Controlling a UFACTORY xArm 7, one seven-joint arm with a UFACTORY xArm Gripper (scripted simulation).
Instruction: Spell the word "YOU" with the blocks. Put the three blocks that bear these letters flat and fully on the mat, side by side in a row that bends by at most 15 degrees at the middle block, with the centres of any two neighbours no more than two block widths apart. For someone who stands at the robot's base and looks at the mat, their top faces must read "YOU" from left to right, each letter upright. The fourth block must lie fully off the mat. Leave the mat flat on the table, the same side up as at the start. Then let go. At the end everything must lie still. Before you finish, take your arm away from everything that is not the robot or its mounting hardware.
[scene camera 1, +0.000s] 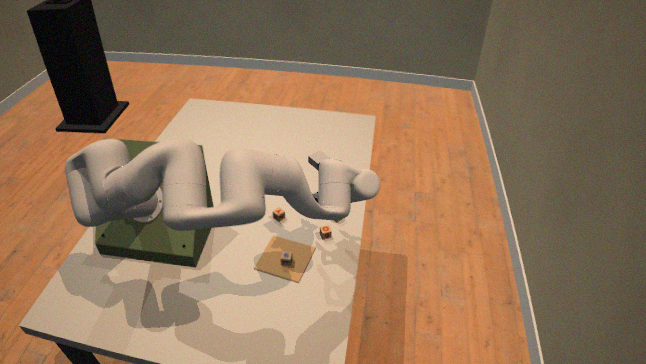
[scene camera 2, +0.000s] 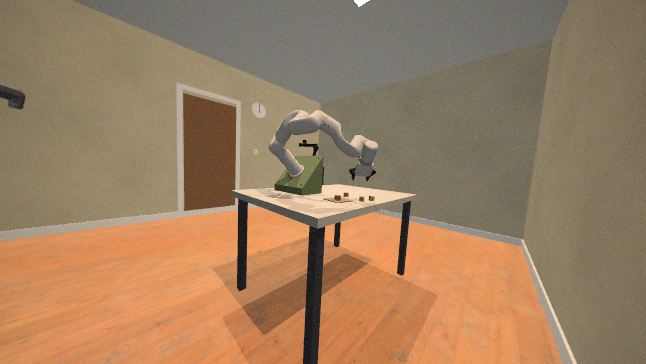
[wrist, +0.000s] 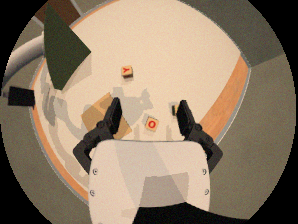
In view: my gripper (wrist: 149, 105) and a tan mat (scene camera 1: 269, 262).
The tan mat also shows in the wrist view (wrist: 96, 113).
